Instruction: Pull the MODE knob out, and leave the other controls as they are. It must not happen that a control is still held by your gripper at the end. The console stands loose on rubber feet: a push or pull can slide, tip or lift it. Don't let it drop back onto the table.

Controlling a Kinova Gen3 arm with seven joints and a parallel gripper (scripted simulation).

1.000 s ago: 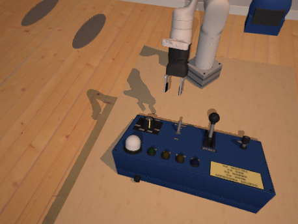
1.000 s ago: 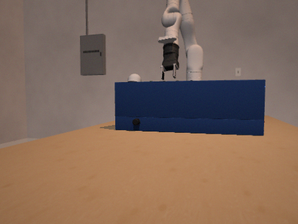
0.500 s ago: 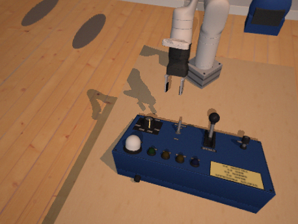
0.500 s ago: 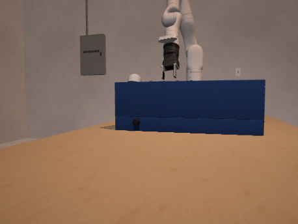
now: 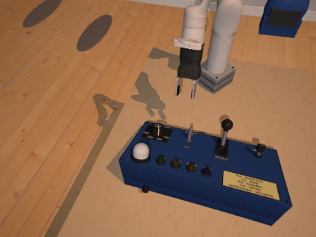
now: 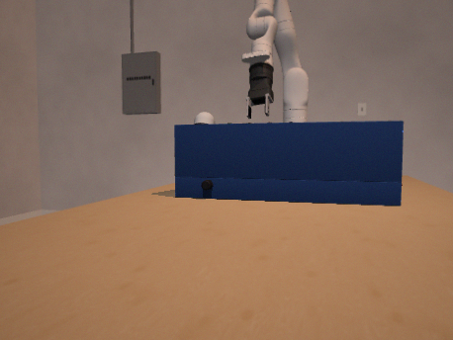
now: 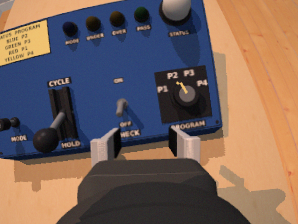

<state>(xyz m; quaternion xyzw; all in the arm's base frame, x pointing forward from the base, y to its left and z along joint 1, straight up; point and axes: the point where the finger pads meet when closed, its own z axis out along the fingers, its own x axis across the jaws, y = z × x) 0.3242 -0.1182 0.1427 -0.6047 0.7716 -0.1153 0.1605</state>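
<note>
Right now my hand is 130 mm short of the mode knob, 270 mm to the right of it and 120 mm above it. From my hand the other things lie so: rotary selector (100 mm ahead, 80 mm to the right, 120 mm below); cycle lever (90 mm ahead, 160 mm to the left, 110 mm below); toggle switch (100 mm ahead, 30 mm to the left, 120 mm below).
</note>
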